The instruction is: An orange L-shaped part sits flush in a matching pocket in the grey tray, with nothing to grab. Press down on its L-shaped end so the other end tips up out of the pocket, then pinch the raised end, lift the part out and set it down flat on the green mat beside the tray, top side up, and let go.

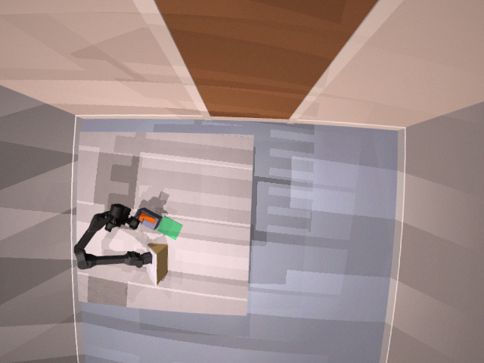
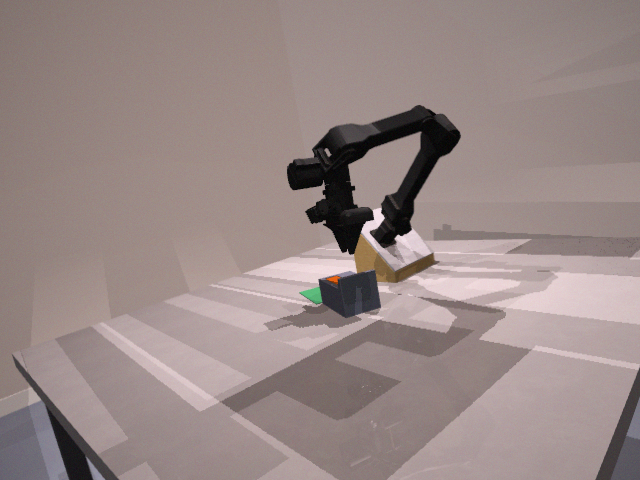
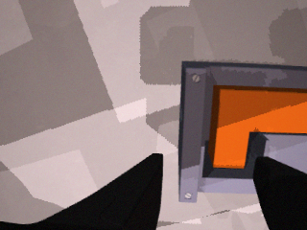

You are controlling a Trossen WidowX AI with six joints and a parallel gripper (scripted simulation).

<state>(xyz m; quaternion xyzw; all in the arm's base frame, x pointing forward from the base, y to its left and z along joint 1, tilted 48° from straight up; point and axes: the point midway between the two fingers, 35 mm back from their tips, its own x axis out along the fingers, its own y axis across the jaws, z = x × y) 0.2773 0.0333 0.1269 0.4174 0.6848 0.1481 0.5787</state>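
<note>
My gripper tip is 30 mm past the orange L-shaped part, 50 mm to the left of it and 90 mm above it. From my gripper tip the other things lie so: green mat: 100 mm behind, 200 mm to the right, 150 mm below.
</note>
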